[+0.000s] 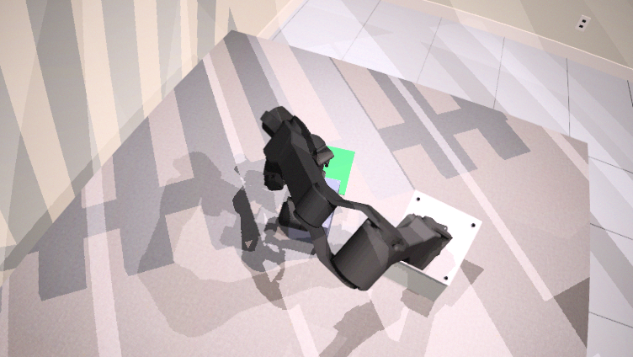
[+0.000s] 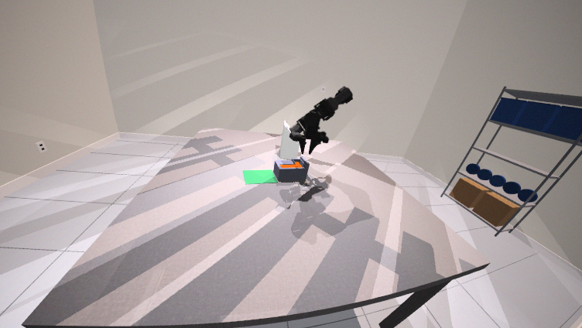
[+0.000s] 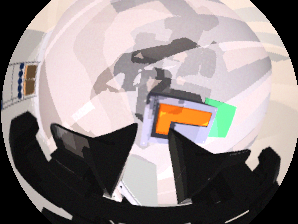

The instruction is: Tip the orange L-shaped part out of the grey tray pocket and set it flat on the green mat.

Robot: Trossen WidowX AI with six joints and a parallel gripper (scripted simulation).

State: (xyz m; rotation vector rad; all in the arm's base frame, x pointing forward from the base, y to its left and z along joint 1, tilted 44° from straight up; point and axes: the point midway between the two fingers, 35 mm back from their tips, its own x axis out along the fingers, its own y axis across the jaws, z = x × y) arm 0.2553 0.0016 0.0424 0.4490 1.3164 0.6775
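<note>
My gripper tip is now 5 cm to the left of the orange L-shaped part and 8 cm above it. From my gripper tip the other things lie so: green mat 3 cm ahead, 21 cm to the right, 14 cm below.
</note>
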